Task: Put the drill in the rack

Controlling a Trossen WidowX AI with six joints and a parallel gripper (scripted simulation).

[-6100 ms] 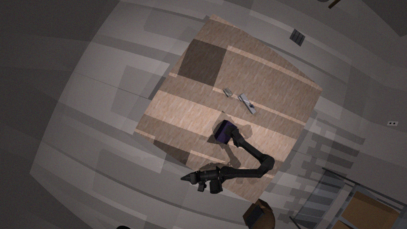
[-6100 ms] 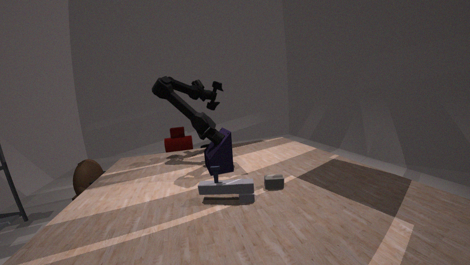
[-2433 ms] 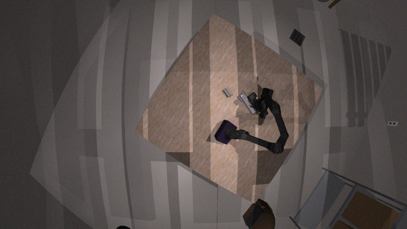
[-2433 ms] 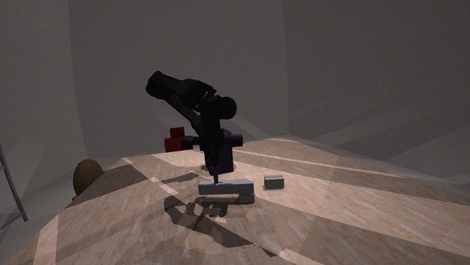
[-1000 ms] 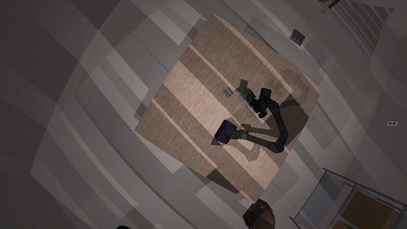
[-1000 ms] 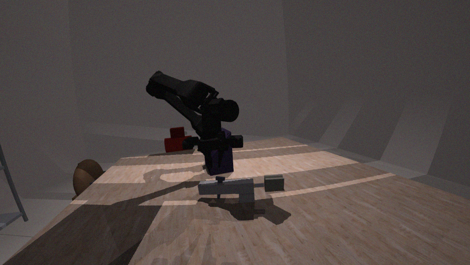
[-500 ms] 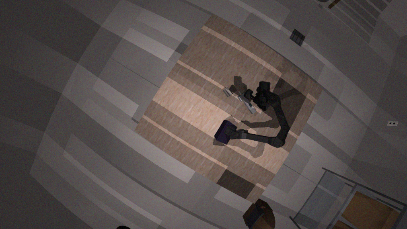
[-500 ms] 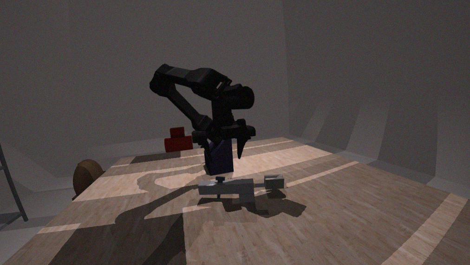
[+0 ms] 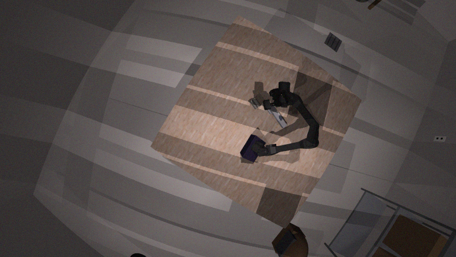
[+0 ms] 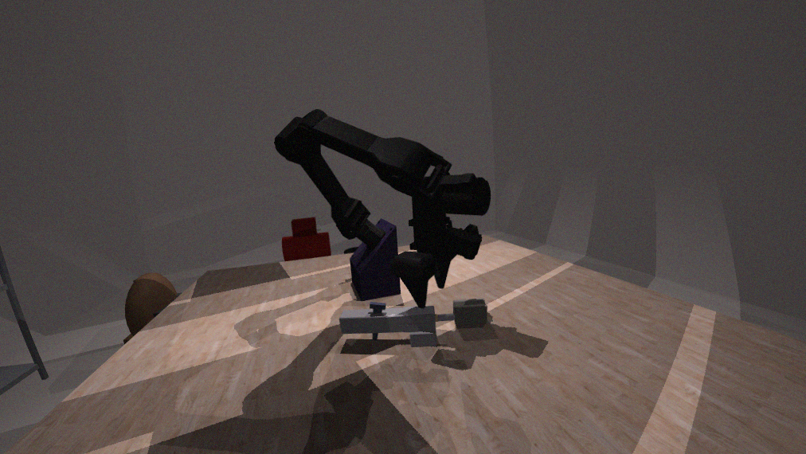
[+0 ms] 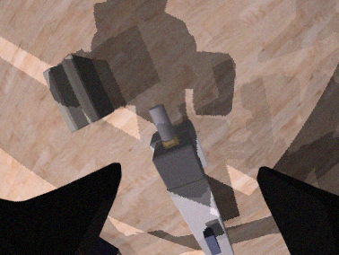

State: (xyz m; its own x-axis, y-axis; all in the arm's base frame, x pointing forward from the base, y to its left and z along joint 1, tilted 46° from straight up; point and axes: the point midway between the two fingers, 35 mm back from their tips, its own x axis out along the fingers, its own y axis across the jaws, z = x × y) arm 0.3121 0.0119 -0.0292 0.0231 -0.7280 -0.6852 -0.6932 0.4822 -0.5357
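Now: gripper tip 2 cm past the drill, 2 cm to the left of it and 5 cm above it. From my gripper tip the other things lie so: rack 5 cm behind, 11 cm to the left, 8 cm below; then long grey housing 4 cm behind, 7 cm to the right, 6 cm below; then small blue key 5 cm behind, 10 cm to the right, 5 cm below.
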